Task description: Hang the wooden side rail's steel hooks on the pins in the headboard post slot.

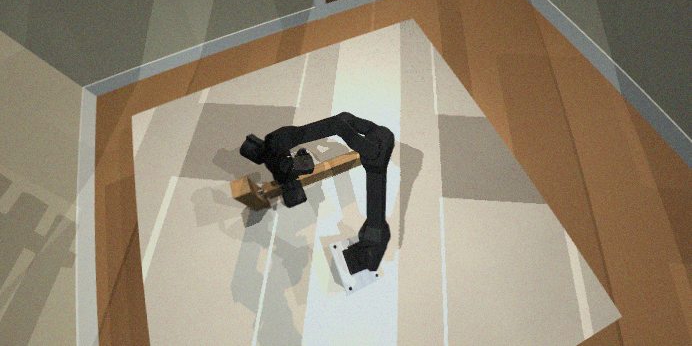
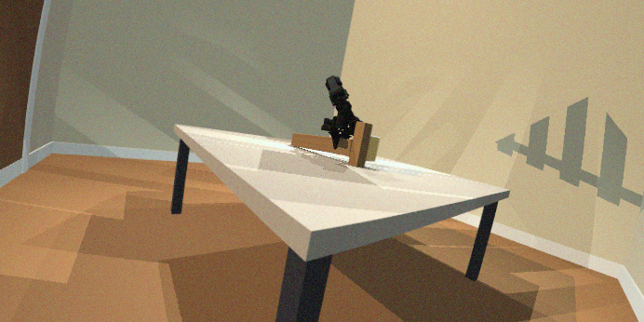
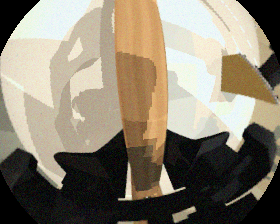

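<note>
Now: the headboard post 120 mm to the left of my gripper tip and 40 mm above it.
</note>
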